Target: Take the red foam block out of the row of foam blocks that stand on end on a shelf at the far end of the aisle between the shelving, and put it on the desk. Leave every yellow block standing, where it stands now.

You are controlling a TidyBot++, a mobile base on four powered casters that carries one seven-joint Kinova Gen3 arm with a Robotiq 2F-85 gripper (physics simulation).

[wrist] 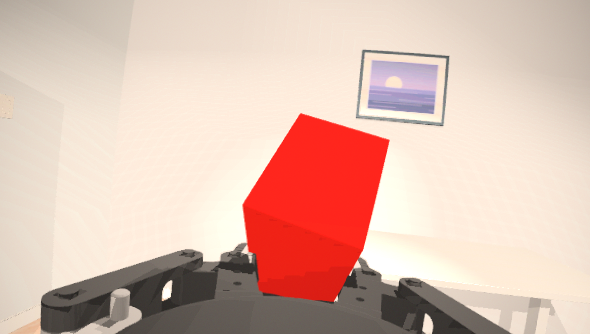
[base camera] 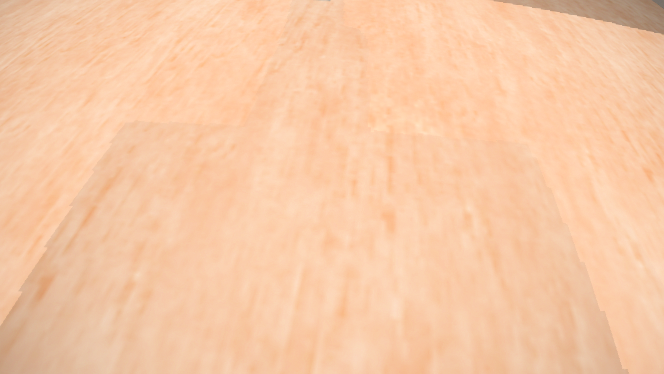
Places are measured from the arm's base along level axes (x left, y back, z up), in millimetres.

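Pixels of known places: gripper, fingertip midpoint: (wrist: 300, 258).
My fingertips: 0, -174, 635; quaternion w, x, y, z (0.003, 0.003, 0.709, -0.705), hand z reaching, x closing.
Observation:
Behind a point stands the place of what it marks, as x, y, z.
The red foam block (wrist: 320, 185) {-4, -122, 682} is held tilted between the fingers of my gripper (wrist: 300, 258) {0, -174, 635} in the wrist view, with a large part of it standing out beyond them. My gripper is shut on it. The desk (wrist: 450, 257) {-712, -1346, 323}, pale and whitish, shows in part at the lower right of the wrist view, beyond and to the right of the block, with its legs below the top. The block covers part of the view toward the desk's left end. The yellow blocks and their shelf do not show in either view.
A framed sunset picture (wrist: 403, 87) {-535, -1802, 1237} hangs on the pale wall (wrist: 225, 75) {647, -1937, 1247} above the desk. Another wall meets it at the left. The base camera shows the wood floor (base camera: 325, 225) {7, -397, -397} with a broad shadow across its near part and a darker strip at the top right.

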